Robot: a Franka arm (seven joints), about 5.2 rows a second.
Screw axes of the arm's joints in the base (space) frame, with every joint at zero. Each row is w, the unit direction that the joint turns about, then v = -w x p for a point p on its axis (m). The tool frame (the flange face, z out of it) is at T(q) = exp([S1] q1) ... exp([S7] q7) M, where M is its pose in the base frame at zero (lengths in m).
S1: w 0 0 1 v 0 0 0
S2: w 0 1 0 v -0.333 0 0
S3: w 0 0 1 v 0 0 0
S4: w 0 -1 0 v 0.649 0 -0.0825
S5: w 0 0 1 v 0 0 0
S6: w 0 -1 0 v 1.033 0 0
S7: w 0 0 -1 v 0 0.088 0
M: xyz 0.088 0 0.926 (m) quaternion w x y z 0 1 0 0
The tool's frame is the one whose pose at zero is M.
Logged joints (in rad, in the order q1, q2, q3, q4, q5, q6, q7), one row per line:
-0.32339 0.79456 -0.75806 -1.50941 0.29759 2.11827 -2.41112
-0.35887 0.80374 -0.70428 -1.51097 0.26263 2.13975 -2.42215
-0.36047 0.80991 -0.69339 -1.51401 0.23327 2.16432 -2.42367
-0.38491 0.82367 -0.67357 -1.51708 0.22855 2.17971 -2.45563
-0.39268 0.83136 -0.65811 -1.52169 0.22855 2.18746 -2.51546
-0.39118 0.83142 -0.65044 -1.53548 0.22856 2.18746 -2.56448
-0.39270 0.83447 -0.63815 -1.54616 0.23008 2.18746 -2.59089
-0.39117 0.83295 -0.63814 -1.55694 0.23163 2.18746 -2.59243
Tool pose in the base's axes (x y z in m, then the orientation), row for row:
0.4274 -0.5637 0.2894 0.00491 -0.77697 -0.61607 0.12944
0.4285 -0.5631 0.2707 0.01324 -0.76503 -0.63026 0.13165
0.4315 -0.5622 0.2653 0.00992 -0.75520 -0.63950 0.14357
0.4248 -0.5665 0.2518 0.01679 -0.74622 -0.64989 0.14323
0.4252 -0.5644 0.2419 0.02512 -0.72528 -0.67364 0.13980
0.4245 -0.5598 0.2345 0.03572 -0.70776 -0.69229 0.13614
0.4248 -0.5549 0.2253 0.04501 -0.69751 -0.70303 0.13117
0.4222 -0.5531 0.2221 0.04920 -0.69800 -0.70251 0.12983
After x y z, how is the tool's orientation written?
As a quaternion, w x y z.
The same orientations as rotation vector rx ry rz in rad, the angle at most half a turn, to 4 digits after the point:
-2.4333 -1.9294 0.4054
-2.3834 -1.9635 0.4101
-2.3577 -1.9965 0.4482
-2.3196 -2.0202 0.4452
-2.2428 -2.0831 0.4323
-2.1743 -2.1268 0.4182
-2.1306 -2.1475 0.4007
-2.1267 -2.1404 0.3956

